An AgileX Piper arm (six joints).
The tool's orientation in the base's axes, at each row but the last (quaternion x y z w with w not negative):
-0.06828 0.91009 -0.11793 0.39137
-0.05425 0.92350 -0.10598 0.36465
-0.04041 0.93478 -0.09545 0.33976
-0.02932 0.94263 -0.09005 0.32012
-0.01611 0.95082 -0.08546 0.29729
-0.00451 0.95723 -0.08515 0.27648
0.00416 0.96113 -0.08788 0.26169
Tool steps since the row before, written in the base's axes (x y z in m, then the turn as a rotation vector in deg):
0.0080 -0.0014 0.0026 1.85 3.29 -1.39
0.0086 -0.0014 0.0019 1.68 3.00 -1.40
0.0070 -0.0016 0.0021 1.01 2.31 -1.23
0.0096 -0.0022 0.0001 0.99 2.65 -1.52
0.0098 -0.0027 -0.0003 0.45 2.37 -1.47
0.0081 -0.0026 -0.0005 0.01 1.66 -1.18
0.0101 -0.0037 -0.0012 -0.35 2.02 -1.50
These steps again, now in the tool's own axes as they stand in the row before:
-0.0070 -0.0023 0.0043 -1.01 3.48 1.74
-0.0073 -0.0020 0.0048 -0.83 3.21 1.68
-0.0065 -0.0021 0.0032 -0.33 2.50 1.22
-0.0074 -0.0022 0.0061 -0.18 2.89 1.39
-0.0077 -0.0024 0.0062 0.26 2.60 1.08
-0.0065 -0.0022 0.0051 0.52 1.83 0.72
-0.0080 -0.0029 0.0067 0.98 2.22 0.75

